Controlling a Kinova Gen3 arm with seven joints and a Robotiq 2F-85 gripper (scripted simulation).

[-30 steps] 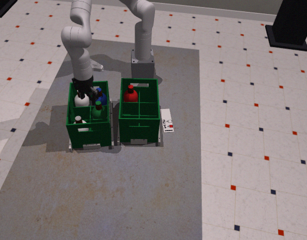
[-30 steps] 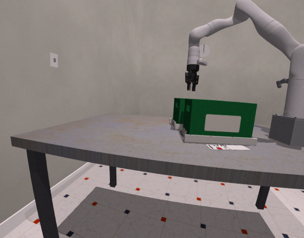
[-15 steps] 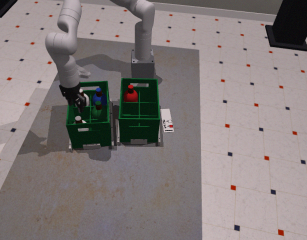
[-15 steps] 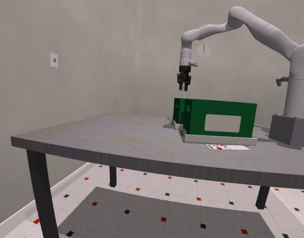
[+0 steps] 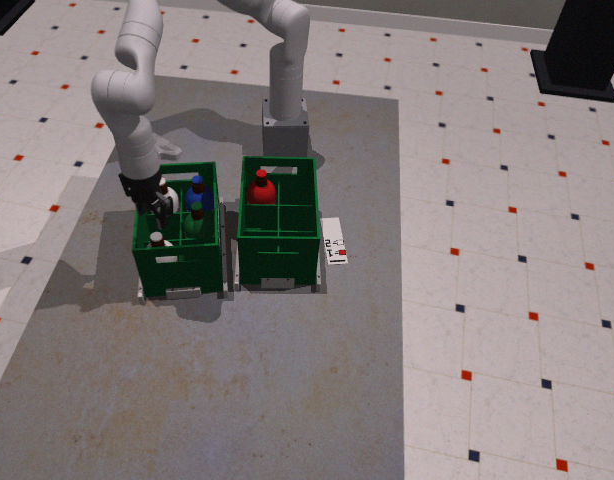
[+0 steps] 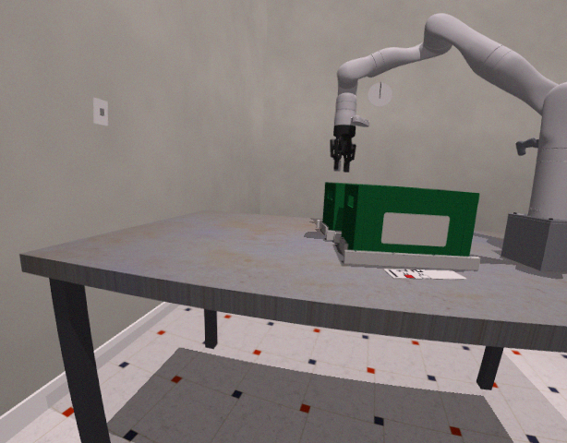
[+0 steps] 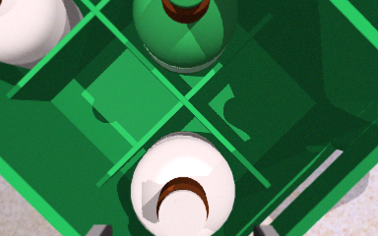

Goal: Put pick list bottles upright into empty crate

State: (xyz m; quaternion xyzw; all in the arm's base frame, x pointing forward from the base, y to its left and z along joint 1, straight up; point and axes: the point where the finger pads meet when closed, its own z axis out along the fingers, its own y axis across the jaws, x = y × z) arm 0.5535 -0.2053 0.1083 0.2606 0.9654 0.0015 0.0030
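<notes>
The green bottle lies 14 cm below my hand, 11 cm behind it and 6 cm to the left of it. From my hand the other things lie so: red-label bottle: 24 cm behind, 19 cm to the left, 14 cm below; then blue bottle: 19 cm behind, 14 cm below, 4 cm to the left; then pick list: 39 cm to the left, 23 cm below, 20 cm behind.
</notes>
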